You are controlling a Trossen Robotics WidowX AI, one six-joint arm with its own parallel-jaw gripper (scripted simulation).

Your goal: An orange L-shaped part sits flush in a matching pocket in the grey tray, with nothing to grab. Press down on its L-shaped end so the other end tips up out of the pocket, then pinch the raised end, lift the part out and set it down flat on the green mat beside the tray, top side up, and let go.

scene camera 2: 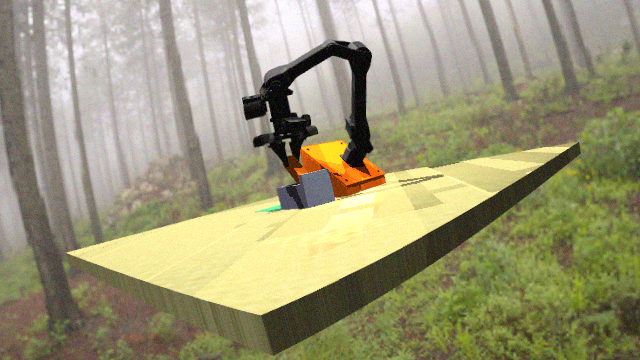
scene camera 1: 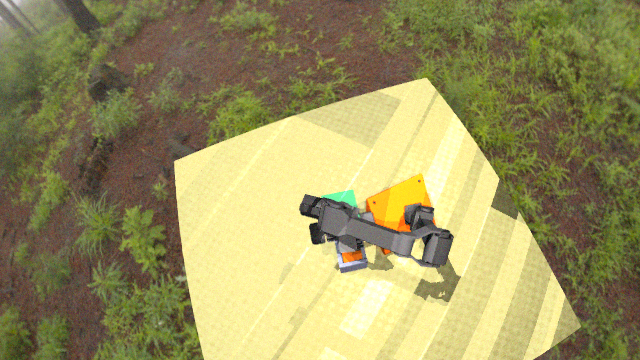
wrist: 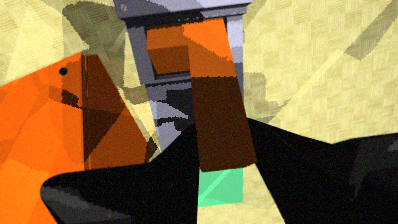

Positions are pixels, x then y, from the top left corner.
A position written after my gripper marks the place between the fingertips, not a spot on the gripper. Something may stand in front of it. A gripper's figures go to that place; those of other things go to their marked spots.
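My gripper (wrist: pixel 219 127), 0.11 m from the lens. Green mat (wrist: pixel 224 187), 0.32 m from the lens. Orange L-shaped part (wrist: pixel 224 140), 0.09 m from the lens. Orange L-shaped part and green mat, marked spots 0.23 m apart. The orange L-shaped part is nearer to the lens than the green mat.
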